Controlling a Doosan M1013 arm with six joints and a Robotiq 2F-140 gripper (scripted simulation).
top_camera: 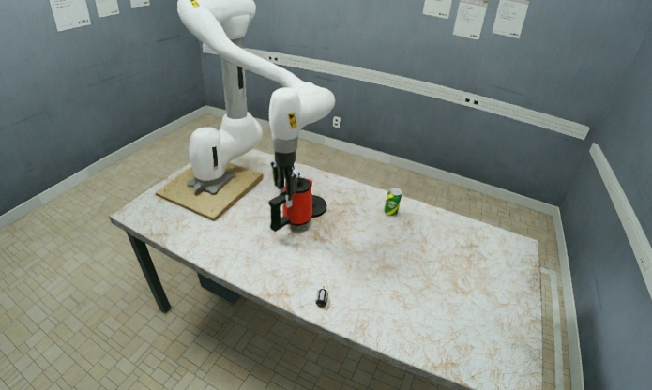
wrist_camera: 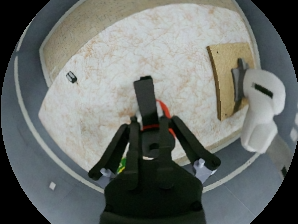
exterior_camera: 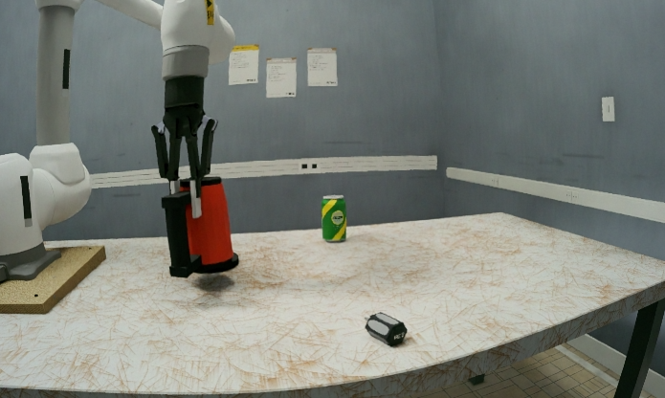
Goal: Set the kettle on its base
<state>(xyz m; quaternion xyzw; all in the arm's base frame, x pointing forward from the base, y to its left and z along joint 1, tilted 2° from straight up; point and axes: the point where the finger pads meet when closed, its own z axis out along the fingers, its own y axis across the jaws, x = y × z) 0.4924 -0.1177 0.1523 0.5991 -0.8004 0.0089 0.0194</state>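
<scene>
The red kettle is 1 cm ahead of my hand, 3 cm to the left of it and 5 cm below it. Round my hand: yellow can 36 cm ahead, 34 cm to the left, 12 cm below; then small black object 27 cm ahead, 24 cm to the right, 17 cm below; then kettle base 2 cm ahead, 20 cm to the left, 17 cm below.
</scene>
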